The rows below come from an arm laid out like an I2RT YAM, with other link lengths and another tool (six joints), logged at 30 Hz.
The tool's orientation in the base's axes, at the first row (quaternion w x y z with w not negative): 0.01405, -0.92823, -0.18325, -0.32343
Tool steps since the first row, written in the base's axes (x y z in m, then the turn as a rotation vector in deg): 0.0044, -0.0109, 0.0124, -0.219, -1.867, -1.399; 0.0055, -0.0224, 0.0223, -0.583, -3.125, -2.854; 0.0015, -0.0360, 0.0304, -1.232, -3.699, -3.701; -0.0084, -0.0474, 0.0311, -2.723, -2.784, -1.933; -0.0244, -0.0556, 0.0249, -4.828, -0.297, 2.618
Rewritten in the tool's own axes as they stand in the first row. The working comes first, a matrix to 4 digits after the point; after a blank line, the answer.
The tool's axes in the first row as the columns of a matrix, in the base's axes (used below as rounded here):
0.7236, 0.3493, 0.5953
0.3311, -0.9324, 0.1446
0.6056, 0.0925, -0.7904

0.0071, 0.0128, -0.0088, -1.624, 1.535, 0.705; 0.0101, 0.0249, -0.0176, -3.185, 2.446, 1.457; 0.0076, 0.0369, -0.0283, -4.358, 2.676, 1.657; -0.0029, 0.0441, -0.0364, -4.063, 1.466, -0.496; -0.0210, 0.0456, -0.0422, -2.006, -1.167, -4.986
